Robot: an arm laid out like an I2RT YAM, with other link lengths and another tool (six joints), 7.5 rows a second.
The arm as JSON. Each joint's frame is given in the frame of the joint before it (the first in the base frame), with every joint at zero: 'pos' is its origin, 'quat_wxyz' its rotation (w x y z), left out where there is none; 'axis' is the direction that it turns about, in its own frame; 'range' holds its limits. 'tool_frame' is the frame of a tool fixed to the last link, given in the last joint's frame.
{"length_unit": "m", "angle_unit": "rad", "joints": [
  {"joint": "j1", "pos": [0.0, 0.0, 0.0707], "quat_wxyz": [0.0, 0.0, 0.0, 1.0], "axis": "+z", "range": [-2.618, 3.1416]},
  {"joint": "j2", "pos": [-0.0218, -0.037, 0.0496], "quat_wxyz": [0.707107, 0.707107, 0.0, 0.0], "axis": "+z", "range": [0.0, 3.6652]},
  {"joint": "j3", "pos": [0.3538, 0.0, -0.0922], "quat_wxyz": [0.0, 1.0, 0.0, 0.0], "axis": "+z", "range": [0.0, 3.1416]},
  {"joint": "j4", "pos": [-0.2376, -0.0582, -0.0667], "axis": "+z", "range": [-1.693, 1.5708]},
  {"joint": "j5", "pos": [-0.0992, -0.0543, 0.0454], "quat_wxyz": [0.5, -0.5, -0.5, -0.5], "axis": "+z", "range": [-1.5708, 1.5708]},
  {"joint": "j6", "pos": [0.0, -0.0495, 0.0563], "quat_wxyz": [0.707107, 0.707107, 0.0, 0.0], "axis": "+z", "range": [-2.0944, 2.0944]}
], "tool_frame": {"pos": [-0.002, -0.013, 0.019], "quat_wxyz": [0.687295, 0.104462, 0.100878, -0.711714]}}
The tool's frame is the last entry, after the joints.
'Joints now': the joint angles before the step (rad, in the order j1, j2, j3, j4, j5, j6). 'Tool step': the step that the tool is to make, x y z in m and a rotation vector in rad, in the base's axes. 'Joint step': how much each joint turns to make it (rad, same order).
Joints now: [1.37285 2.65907 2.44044 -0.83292 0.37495 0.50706]
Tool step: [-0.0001 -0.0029 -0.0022 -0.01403 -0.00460 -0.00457]
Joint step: [0.00010 -0.00619 -0.01932 0.00008 0.00863 0.00054]
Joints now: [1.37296 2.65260 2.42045 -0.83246 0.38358 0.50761]
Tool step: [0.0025 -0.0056 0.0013 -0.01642 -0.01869 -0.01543]
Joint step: [-0.00305 -0.01611 -0.02957 0.00085 0.02486 0.00057]
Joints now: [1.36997 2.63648 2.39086 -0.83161 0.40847 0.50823]
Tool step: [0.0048 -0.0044 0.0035 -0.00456 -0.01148 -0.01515]
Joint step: [-0.00712 -0.01306 -0.01597 0.00018 0.01452 0.00145]
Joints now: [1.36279 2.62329 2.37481 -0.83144 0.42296 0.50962]
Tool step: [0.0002 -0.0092 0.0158 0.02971 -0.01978 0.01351]
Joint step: [-0.00333 -0.07621 -0.12062 0.08715 0.00322 -0.02319]
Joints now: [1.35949 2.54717 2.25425 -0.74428 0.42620 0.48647]
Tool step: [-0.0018 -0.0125 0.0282 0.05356 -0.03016 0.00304]
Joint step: [-0.00031 -0.09629 -0.11881 0.08705 0.01361 -0.01389]
